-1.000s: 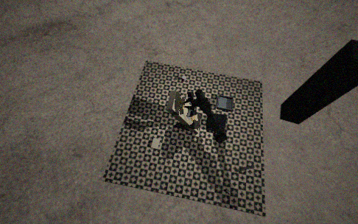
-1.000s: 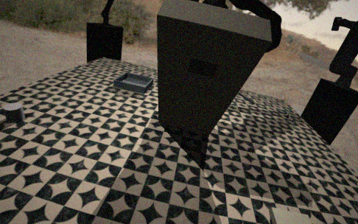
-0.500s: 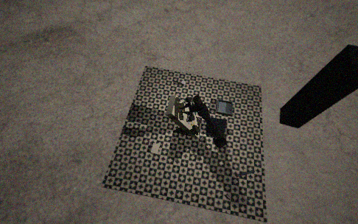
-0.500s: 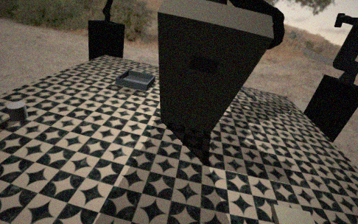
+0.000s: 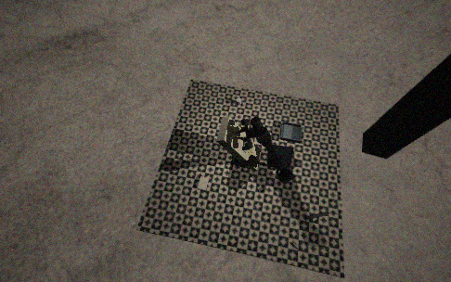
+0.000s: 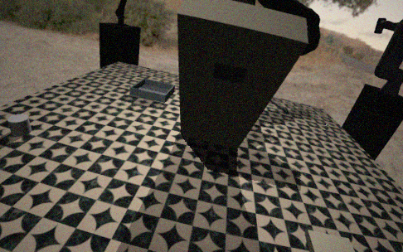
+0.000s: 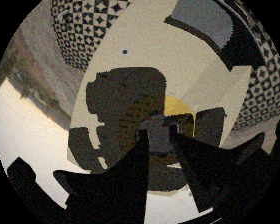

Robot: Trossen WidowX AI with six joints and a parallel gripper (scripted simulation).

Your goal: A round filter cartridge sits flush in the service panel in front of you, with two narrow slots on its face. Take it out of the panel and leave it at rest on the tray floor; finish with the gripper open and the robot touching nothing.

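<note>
Now: the round filter cartridge 2 cm ahead of my gripper tip and 1 cm below it. Round my gripper tip: dark tray 38 cm behind, 33 cm to the right, 28 cm below.
</note>
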